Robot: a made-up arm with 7 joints.
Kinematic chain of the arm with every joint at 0, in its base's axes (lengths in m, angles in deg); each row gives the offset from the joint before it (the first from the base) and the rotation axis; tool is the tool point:
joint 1: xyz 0 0 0 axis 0 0.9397 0.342
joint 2: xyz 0 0 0 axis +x
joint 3: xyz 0 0 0 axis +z
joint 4: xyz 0.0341 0 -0.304 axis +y
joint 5: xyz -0.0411 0 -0.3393 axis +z
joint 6: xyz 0 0 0 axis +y
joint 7: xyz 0 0 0 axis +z
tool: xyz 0 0 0
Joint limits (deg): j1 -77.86..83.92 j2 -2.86..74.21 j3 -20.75..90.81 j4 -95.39..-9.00 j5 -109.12..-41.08 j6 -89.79..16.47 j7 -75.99..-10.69
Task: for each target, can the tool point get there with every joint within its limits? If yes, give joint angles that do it. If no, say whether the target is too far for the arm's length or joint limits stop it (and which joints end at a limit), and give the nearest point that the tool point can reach.
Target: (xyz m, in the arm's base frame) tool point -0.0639 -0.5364 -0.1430
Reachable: no: joint limits stop it (at a limit: joint 1, joint 2, joint 3, joint 4) | nearest point 0.3053 -0.3300 0.1925 | short by 0.540 m
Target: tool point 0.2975 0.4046 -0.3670
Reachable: yes | joints -7.26 37.90 19.62 -45.75 -84.33 -68.28 -55.23
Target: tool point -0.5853 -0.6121 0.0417
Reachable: no: too far | nearest point -0.5805 -0.2138 -0.1902 | short by 0.461 m
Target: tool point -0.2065 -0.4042 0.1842
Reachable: no: joint limits stop it (at a limit: joint 1, joint 2, joint 3, joint 4) | nearest point 0.3053 -0.3300 0.1925 | short by 0.517 m
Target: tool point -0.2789 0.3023 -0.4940
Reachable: yes | joints 30.69 17.23 71.10 -27.40 -77.18 -36.77 -21.47
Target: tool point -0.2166 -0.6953 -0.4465
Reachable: no: too far | nearest point -0.3745 -0.1609 -0.4213 | short by 0.558 m
